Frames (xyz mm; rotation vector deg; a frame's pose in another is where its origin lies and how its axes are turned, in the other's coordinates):
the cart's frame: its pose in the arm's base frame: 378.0 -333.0 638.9 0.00 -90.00 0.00
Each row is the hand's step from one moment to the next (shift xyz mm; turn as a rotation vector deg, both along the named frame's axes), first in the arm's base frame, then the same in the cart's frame.
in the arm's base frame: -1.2 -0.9 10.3 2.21 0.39 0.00
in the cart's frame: 10.3 -0.9 1.2 0.00 0.39 -2.21
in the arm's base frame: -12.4 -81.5 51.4 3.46 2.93 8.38
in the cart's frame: 51.4 -81.5 12.4 8.38 2.93 -3.46
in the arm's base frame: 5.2 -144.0 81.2 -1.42 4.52 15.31
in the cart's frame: 81.2 -144.0 -5.2 15.31 4.52 1.42
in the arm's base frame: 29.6 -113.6 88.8 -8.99 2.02 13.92
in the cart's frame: 88.8 -113.6 -29.6 13.92 2.02 8.99
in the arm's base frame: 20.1 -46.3 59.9 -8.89 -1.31 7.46
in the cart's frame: 59.9 -46.3 -20.1 7.46 -1.31 8.89
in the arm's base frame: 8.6 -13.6 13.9 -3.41 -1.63 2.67
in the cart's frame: 13.9 -13.6 -8.6 2.67 -1.63 3.41
